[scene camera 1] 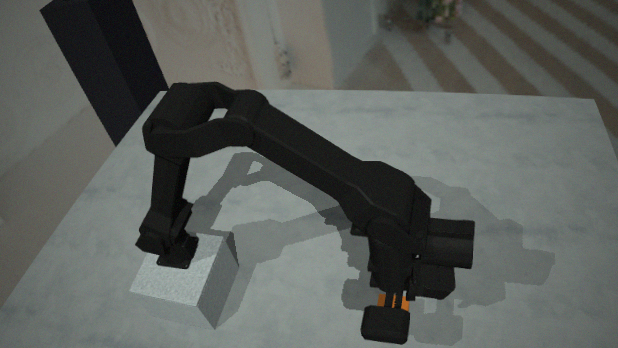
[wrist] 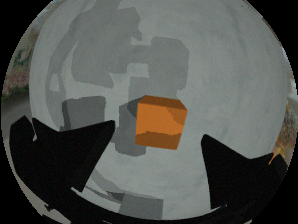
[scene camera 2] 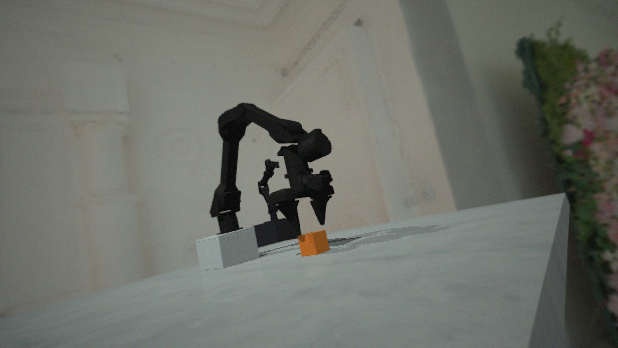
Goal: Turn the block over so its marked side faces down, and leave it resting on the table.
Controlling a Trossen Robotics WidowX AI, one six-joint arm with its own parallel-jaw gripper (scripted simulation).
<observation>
My gripper [scene camera 1: 393, 305] is open and holds nothing. I also see an orange block [wrist: 160, 120].
My gripper also shows in the wrist view [wrist: 159, 132] and in scene camera 2 [scene camera 2: 311, 227].
</observation>
